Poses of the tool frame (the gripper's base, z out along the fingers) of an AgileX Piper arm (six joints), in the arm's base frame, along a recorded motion.
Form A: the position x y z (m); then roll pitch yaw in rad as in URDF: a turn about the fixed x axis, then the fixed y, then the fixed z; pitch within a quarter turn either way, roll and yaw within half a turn.
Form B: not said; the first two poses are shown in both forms.
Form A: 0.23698, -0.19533, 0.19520, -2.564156, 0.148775, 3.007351
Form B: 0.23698, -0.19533, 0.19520, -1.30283, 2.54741, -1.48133
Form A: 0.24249, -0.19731, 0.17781, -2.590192, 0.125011, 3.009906
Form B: 0.24249, -0.19731, 0.17781, -1.33537, 2.57763, -1.50246
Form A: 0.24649, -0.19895, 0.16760, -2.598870, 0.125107, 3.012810
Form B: 0.24649, -0.19895, 0.16760, -1.33194, 2.58605, -1.49557
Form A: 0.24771, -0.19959, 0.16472, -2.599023, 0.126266, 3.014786
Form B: 0.24771, -0.19959, 0.16472, -1.32973, 2.58596, -1.49170
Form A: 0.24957, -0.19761, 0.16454, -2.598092, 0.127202, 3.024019
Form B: 0.24957, -0.19761, 0.16454, -1.32835, 2.58486, -1.48141
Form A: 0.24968, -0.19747, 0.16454, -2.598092, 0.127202, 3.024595
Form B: 0.24968, -0.19747, 0.16454, -1.32835, 2.58486, -1.48084
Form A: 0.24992, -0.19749, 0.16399, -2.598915, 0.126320, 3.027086
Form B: 0.24992, -0.19749, 0.16399, -1.32967, 2.58584, -1.47936
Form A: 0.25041, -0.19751, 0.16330, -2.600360, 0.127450, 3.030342
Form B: 0.25041, -0.19751, 0.16330, -1.32701, 2.58701, -1.47366
